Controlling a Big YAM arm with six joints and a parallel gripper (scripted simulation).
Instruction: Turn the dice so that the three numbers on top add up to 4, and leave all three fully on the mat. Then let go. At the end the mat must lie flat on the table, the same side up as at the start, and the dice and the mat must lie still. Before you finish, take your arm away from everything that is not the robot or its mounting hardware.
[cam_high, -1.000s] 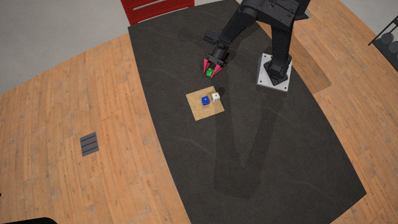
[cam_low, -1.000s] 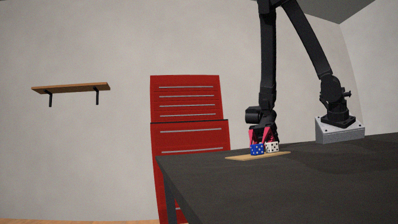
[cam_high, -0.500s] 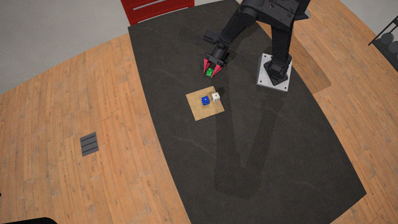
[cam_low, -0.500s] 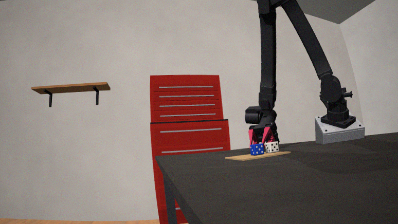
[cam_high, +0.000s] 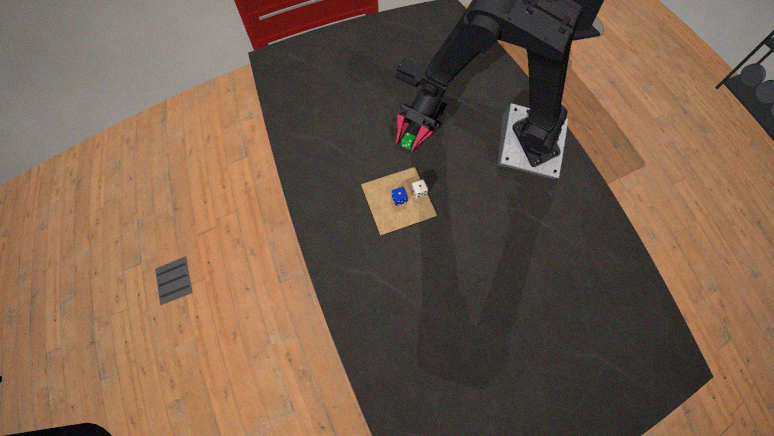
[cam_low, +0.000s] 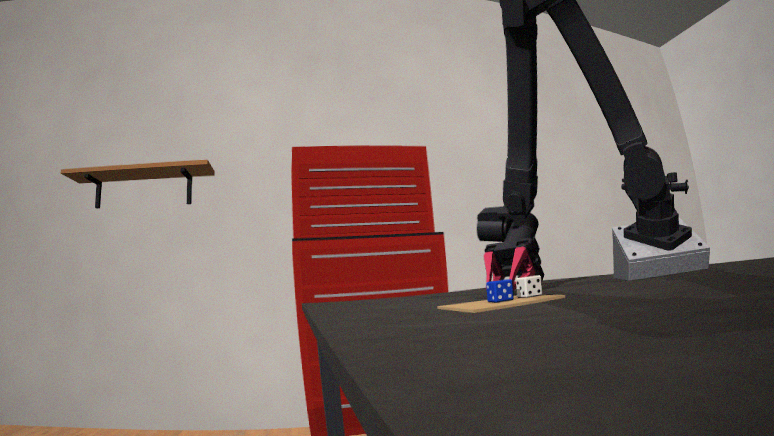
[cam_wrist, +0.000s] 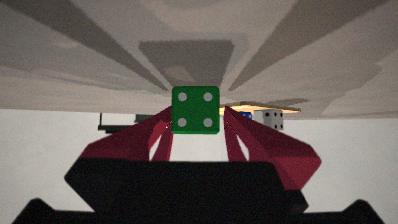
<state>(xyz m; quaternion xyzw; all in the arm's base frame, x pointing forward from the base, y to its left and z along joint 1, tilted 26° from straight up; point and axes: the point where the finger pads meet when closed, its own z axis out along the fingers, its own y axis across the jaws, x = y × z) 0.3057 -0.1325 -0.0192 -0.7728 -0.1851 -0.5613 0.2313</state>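
My gripper is now 10 mm to the left of the green die and 10 mm past it. Round my hand: blue die 130 mm to the left, 70 mm ahead; white die 130 mm to the left, 20 mm ahead; tan mat 130 mm to the left, 70 mm ahead, 20 mm below.
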